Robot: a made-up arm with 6 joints. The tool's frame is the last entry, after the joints.
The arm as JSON. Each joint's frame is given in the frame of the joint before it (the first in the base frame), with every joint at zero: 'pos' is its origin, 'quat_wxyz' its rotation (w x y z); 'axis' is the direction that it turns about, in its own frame. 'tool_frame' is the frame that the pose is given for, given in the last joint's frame.
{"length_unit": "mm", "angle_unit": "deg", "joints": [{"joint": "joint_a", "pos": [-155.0, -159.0, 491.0], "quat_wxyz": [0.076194, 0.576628, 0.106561, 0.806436], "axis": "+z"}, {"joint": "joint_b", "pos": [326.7, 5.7, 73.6], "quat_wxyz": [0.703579, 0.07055, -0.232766, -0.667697], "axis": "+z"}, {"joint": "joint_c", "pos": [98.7, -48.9, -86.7], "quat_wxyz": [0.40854, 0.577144, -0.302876, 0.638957], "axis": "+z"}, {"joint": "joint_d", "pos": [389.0, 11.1, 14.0], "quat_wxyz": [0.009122, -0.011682, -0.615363, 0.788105], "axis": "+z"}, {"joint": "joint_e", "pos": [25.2, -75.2, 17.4], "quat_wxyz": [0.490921, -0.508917, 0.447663, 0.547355], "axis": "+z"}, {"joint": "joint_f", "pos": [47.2, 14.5, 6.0], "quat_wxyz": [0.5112, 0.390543, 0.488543, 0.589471], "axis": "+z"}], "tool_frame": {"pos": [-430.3, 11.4, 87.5], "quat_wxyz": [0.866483, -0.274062, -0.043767, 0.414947]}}
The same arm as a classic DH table. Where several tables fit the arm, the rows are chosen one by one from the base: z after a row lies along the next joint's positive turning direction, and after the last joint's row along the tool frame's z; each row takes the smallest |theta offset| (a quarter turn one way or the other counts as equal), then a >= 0, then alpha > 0; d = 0 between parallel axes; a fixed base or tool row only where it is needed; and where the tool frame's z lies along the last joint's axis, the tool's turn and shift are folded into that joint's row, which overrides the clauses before.
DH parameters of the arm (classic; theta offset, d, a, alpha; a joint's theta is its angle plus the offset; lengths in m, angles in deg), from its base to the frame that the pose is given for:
base (fixed): -84.93 0.5464 0.1447 -71.8
joint_a: -42.51 0.4372 0.1516 -28.15
joint_b: 59.35 -0.7141 -0.0615 -81.35
joint_c: 83.34 0.1122 -0.3885 -75.97
joint_d: 7.2 0 0.0162 -85.34
joint_e: 9.88 -0.0828 -0.0057 -77.43
joint_f: 32.37 -0.2654 0.3474 32.23
tool (fixed): -163.48 0.4765 0 0

